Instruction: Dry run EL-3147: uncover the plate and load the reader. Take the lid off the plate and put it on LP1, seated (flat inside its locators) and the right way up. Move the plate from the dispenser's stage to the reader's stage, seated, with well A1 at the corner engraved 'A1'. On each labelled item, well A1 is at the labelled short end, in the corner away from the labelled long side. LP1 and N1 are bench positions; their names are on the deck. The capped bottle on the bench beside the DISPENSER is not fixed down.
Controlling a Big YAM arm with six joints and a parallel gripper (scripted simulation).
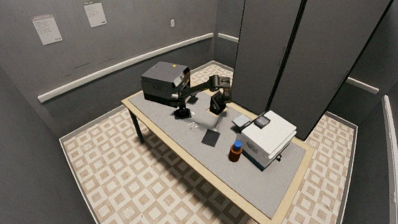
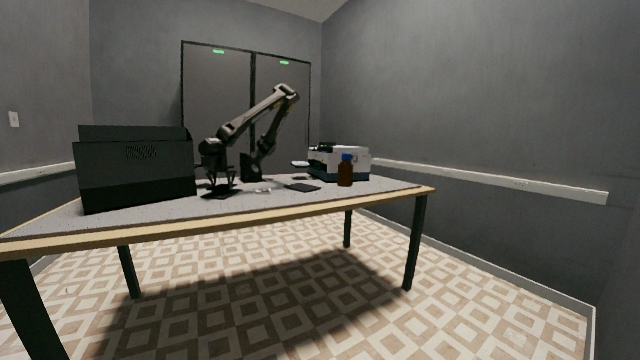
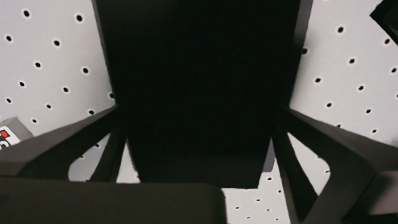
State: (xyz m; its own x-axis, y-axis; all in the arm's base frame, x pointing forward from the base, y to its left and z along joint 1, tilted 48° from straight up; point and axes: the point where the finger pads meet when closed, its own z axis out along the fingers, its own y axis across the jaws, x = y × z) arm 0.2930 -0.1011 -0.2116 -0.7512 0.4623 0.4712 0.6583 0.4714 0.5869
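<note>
Now: hand right at the dark lid. Also, from my hand: LP1 label: 8 cm behind, 7 cm to the left, 4 cm below; then dark flat pad: 6 cm ahead, 39 cm to the left, 3 cm below; then white multi-well plate: 20 cm behind, 52 cm to the left, 6 cm above.
</note>
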